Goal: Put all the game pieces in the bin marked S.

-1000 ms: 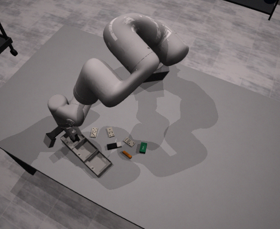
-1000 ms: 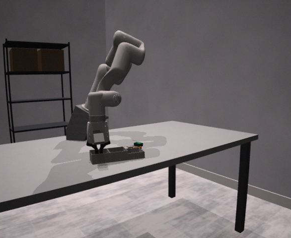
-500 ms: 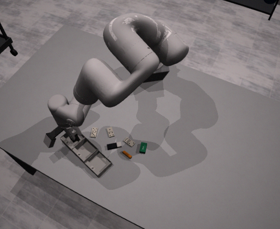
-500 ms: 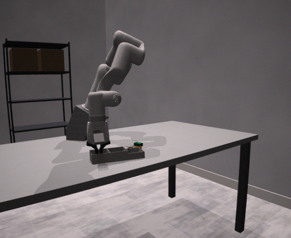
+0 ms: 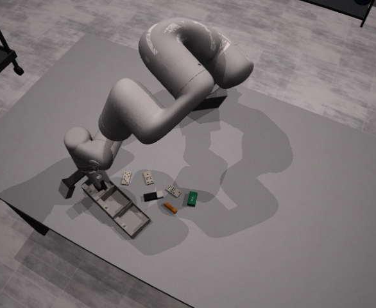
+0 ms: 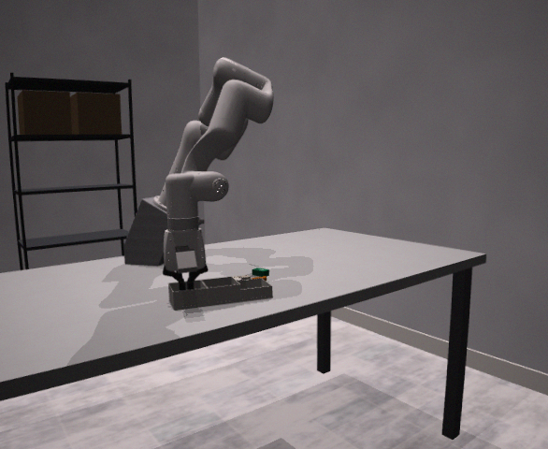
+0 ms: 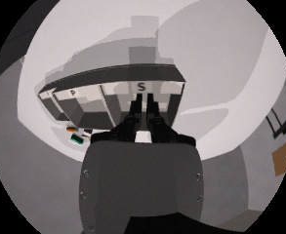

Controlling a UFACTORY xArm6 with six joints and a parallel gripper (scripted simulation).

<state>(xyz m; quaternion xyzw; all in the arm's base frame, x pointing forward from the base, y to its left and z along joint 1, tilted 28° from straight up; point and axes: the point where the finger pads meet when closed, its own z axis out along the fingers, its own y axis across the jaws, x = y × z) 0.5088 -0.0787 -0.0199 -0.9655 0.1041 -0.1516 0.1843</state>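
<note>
The grey compartment bin lies 8 cm to the left of my hand, 1 cm below it and 1 cm ahead of it. Also, from my hand: orange piece: 24 cm to the left, 9 cm behind, 3 cm below; green block: 27 cm to the left, 17 cm behind, 3 cm below; black block: 17 cm to the left, 9 cm behind, 3 cm below.
</note>
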